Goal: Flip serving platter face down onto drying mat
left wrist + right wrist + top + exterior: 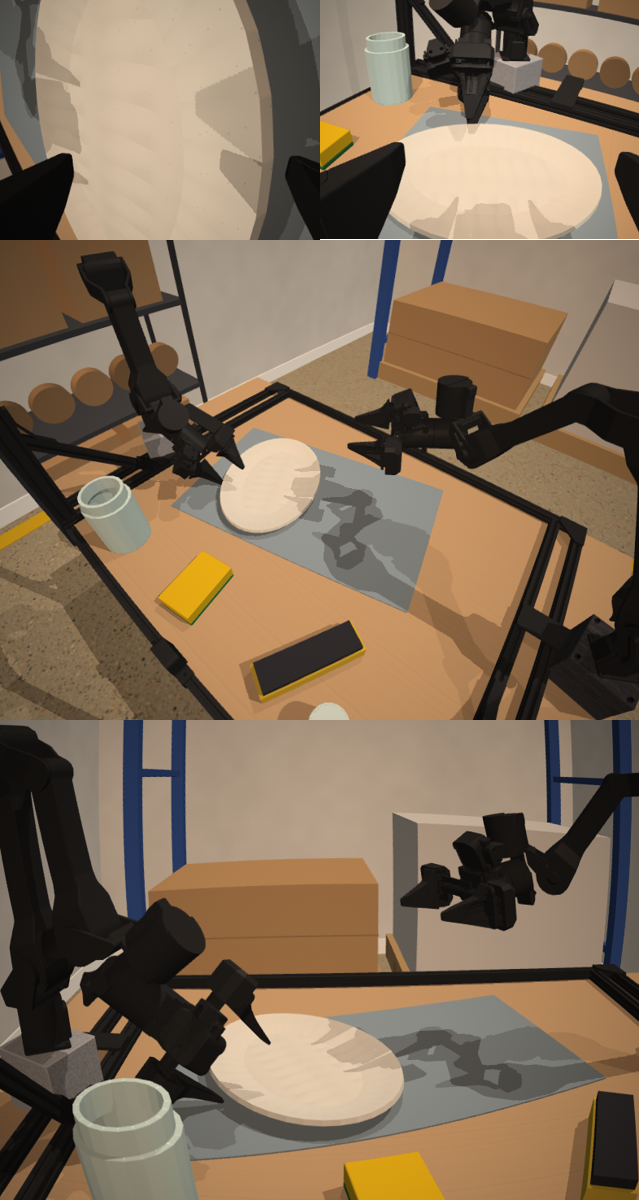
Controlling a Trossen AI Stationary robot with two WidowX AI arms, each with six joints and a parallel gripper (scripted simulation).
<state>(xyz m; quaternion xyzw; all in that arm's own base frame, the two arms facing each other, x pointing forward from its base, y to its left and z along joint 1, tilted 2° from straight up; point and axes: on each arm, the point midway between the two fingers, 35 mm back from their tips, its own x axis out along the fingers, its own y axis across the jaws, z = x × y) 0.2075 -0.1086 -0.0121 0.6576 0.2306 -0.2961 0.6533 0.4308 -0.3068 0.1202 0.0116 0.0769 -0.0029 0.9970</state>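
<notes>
My left hand is 7 cm short of the cream oval serving platter, 9 cm to the left of it and 5 cm above it. Round my left hand: pale green jar: 23 cm behind, 7 cm to the left; then grey drying mat: 9 cm ahead, 20 cm to the right, 7 cm below; then yellow sponge: 23 cm behind, 15 cm to the right, 5 cm below.
Now: right hand 70 mm past the cream oval serving platter, 200 mm to the right of it and 190 mm above it. Round my right hand: grey drying mat: 50 mm behind, 90 mm to the left, 210 mm below; then yellow sponge: 370 mm behind, 140 mm to the left, 190 mm below; then black-and-yellow brush: 360 mm behind, 110 mm to the right, 180 mm below.
</notes>
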